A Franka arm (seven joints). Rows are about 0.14 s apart.
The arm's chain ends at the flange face. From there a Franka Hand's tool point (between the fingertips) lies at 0.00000 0.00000 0.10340 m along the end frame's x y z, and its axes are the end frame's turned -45 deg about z.
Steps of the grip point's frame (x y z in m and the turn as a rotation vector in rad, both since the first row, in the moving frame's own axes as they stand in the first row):
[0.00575, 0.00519, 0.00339, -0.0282, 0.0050, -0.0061]
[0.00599, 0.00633, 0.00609, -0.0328, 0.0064, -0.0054]
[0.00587, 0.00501, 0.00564, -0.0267, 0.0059, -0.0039]
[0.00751, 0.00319, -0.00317, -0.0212, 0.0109, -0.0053]
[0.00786, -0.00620, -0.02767, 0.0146, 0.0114, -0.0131]
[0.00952, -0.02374, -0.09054, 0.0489, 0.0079, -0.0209]
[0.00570, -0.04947, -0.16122, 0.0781, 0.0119, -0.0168]
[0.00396, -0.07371, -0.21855, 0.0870, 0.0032, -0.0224]
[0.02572, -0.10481, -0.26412, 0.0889, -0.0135, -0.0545]
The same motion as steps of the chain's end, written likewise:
[0.00530, -0.00208, 0.00343, -0.0164, 0.0235, -0.0061]
[0.00584, -0.00168, 0.00615, -0.0187, 0.0277, -0.0054]
[0.00531, -0.00212, 0.00568, -0.0147, 0.0231, -0.0039]
[0.00522, -0.00380, -0.00314, -0.0073, 0.0227, -0.0053]
[0.00142, -0.00804, -0.02765, 0.0184, -0.0023, -0.0131]
[-0.00702, -0.01940, -0.09041, 0.0402, -0.0290, -0.0209]
[-0.02606, -0.03248, -0.16090, 0.0636, -0.0468, -0.0168]
[-0.04313, -0.04840, -0.21816, 0.0638, -0.0593, -0.0224]
[-0.04830, -0.08700, -0.26370, 0.0533, -0.0724, -0.0545]

